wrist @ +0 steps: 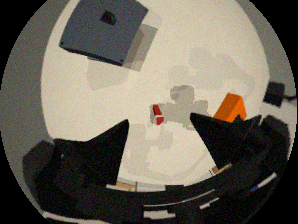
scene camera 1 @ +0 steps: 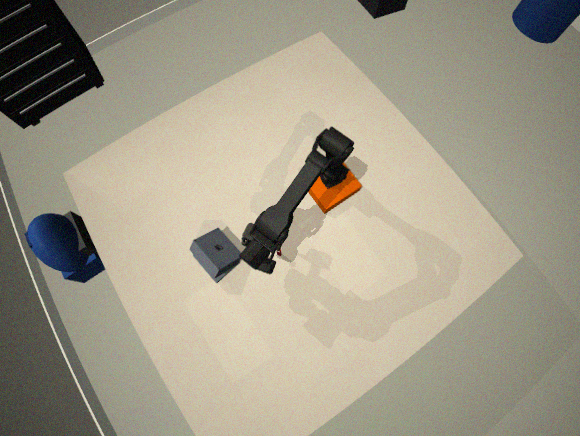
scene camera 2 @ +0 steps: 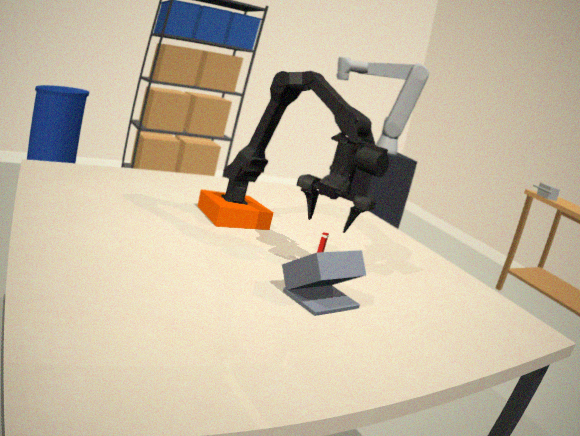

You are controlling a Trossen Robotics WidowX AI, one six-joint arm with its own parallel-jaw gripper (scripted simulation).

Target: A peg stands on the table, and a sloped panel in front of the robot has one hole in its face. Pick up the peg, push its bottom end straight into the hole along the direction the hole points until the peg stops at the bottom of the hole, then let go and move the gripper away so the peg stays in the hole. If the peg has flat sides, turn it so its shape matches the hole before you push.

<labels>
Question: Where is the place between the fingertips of my gripper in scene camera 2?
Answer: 326, 226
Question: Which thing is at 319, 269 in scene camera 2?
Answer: A grey sloped panel.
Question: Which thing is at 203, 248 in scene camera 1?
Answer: A grey sloped panel.
</labels>
